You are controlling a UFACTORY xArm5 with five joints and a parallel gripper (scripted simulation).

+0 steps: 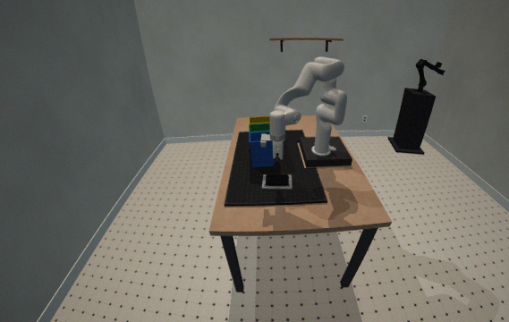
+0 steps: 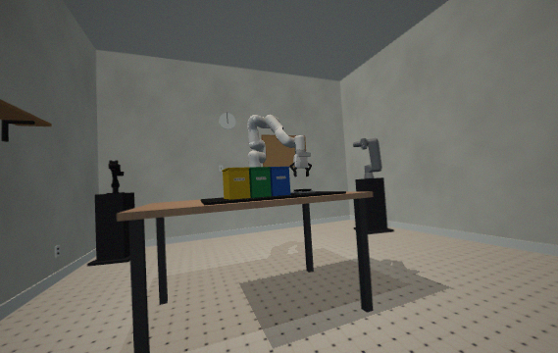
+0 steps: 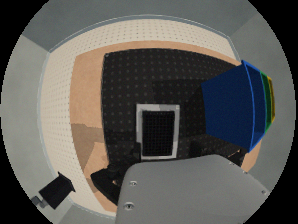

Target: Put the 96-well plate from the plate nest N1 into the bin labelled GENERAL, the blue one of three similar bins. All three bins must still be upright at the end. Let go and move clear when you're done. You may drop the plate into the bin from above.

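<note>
Now: the 96-well plate 11 cm below my hand. Round my hand: blue general bin: 11 cm ahead, 21 cm to the right, 4 cm below; then grey plate nest: 12 cm below; then green bin: 14 cm ahead, 33 cm to the right, 4 cm below.
</note>
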